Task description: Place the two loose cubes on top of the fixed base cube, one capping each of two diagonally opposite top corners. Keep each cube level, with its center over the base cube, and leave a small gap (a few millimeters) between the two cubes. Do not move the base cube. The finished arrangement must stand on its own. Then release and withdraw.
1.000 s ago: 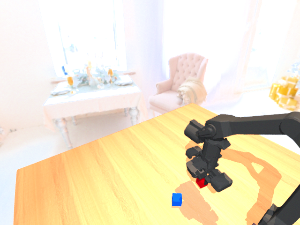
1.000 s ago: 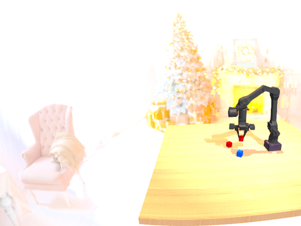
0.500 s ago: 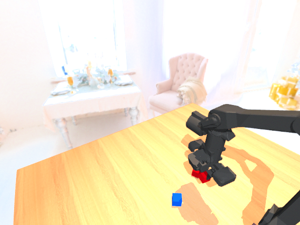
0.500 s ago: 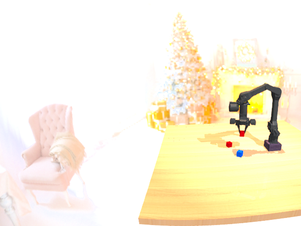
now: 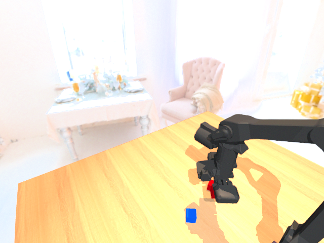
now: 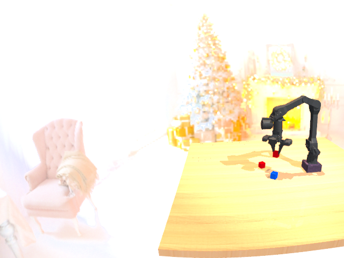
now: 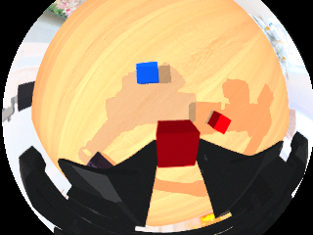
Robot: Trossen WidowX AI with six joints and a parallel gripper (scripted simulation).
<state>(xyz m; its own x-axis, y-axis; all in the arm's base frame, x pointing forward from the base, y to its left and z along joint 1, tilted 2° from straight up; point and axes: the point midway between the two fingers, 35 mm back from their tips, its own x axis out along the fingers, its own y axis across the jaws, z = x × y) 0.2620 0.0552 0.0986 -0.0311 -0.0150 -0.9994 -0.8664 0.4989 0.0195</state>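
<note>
My gripper tip is now 10 cm above the blue cube, 8 cm to the right of it and 1 cm short of it. The rest, counted from my gripper tip: red cube: 10 cm below, 8 cm ahead, 7 cm to the right.
</note>
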